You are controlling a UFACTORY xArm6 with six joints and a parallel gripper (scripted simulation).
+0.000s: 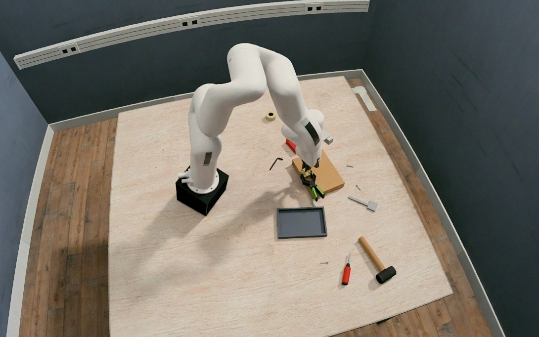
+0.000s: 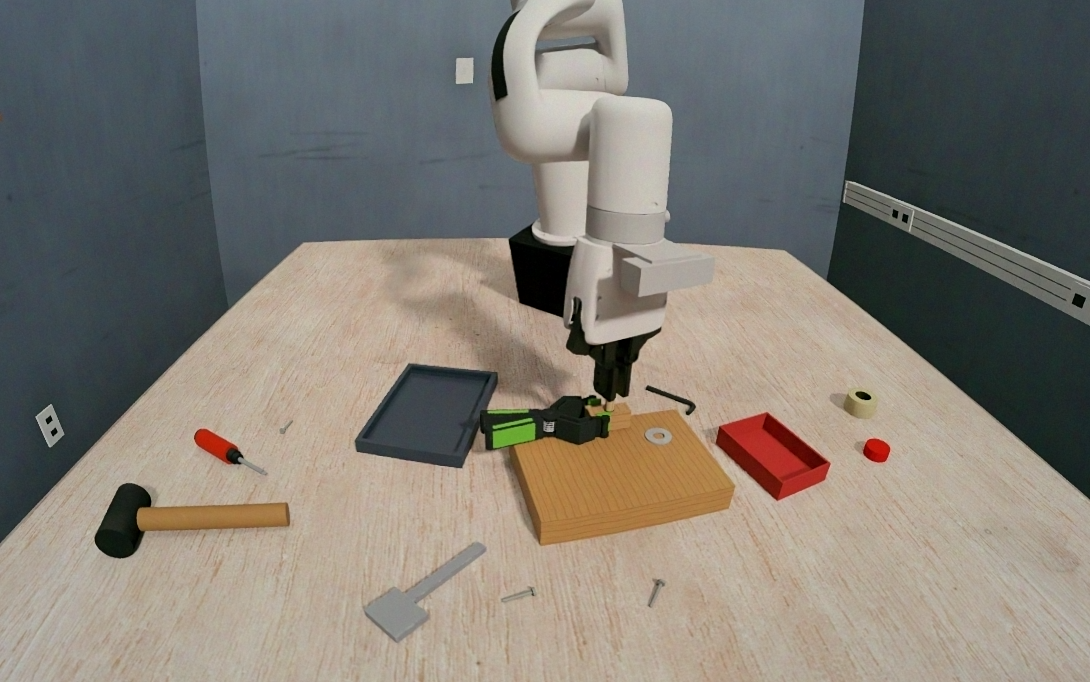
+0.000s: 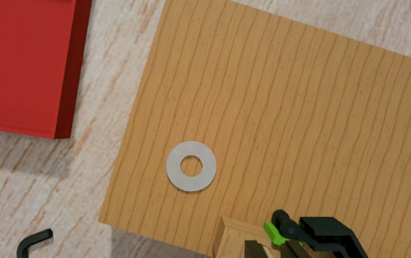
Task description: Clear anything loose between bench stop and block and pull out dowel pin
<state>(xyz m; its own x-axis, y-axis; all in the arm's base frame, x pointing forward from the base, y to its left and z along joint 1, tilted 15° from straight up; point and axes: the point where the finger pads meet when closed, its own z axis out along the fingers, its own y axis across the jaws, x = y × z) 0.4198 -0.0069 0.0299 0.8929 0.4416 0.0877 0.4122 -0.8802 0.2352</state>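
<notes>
The dowel pin is 2 cm below my hand. Round my hand: small wooden block: 5 cm below; hex key: 12 cm to the left, 9 cm below, 9 cm behind; washer: 6 cm below, 5 cm to the left, 2 cm ahead.
</notes>
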